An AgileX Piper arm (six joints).
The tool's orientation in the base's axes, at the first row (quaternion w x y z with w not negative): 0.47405, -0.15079, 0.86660, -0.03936
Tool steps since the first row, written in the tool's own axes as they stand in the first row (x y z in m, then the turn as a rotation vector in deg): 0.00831, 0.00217, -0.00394, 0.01, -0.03, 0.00; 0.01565, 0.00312, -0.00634, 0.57, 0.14, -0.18; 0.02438, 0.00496, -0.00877, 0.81, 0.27, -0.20; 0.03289, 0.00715, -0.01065, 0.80, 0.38, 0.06; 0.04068, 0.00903, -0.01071, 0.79, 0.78, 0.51; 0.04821, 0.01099, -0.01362, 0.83, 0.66, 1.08; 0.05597, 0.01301, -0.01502, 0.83, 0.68, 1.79
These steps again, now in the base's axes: -0.00797, -0.00071, -0.00503, 0.00, -0.03, 0.00; -0.01389, -0.00218, -0.00986, -0.47, -0.05, -0.39; -0.02073, -0.00322, -0.01599, -0.64, 0.00, -0.60; -0.02709, -0.00382, -0.02231, -0.44, 0.13, -0.76; -0.03150, -0.00436, -0.02898, -0.15, 0.54, -1.08; -0.03816, -0.00496, -0.03390, 0.33, 0.46, -1.40; -0.04370, -0.00546, -0.03985, 0.92, 0.53, -1.80
